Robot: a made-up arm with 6 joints.
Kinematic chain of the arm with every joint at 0, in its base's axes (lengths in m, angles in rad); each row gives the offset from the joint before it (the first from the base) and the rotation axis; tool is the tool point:
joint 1: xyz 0 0 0.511 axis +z
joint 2: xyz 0 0 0 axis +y
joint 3: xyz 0 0 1.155 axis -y
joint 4: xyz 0 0 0 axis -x
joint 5: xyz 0.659 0 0 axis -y
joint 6: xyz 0 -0.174 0 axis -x
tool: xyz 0 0 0
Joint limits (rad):
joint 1: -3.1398..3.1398
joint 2: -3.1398..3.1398
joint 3: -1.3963..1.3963
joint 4: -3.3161..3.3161
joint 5: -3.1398..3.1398
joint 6: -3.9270..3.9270
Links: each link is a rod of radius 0.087 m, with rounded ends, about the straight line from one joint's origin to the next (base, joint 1, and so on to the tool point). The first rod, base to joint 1, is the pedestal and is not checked.
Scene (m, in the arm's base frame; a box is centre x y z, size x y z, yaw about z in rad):
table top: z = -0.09
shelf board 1: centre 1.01 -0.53 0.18 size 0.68 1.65 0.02 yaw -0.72
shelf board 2: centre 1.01 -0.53 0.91 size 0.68 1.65 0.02 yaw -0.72
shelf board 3: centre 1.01 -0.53 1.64 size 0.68 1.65 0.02 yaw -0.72
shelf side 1: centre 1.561 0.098 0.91 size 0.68 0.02 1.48 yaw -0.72
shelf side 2: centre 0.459 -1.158 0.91 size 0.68 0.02 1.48 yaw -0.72
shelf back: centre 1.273 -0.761 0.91 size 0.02 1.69 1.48 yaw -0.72
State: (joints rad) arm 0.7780 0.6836 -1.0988 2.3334 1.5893 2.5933
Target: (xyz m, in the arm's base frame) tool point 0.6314 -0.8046 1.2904
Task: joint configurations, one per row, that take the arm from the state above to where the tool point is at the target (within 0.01 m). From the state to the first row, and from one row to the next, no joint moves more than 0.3 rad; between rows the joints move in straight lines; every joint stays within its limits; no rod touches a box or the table.
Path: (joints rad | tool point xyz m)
1: 0.5294 0.4969 -0.9674 2.1123 1.6974 2.6096 | 0.6184 0.4657 0.8869
2: 0.2807 0.3101 -0.8361 1.8913 1.8054 2.6260 | 0.7289 0.2672 1.0785
3: 0.0321 0.1234 -0.7047 1.6702 1.9135 2.6423 | 0.7145 0.0402 1.2889
4: -0.2166 -0.0633 -0.5733 1.4491 2.0216 2.6587 | 0.5681 -0.1467 1.4927
5: -0.4691 0.0794 -0.4922 1.6281 1.8775 2.6369 | 0.6644 -0.3256 1.4520
6: -0.7216 0.2222 -0.4110 1.8072 1.7334 2.6151 | 0.6920 -0.5546 1.3840
7: -0.9741 0.3649 -0.3298 1.9862 1.5893 2.5933 | 0.6314 -0.8046 1.2904

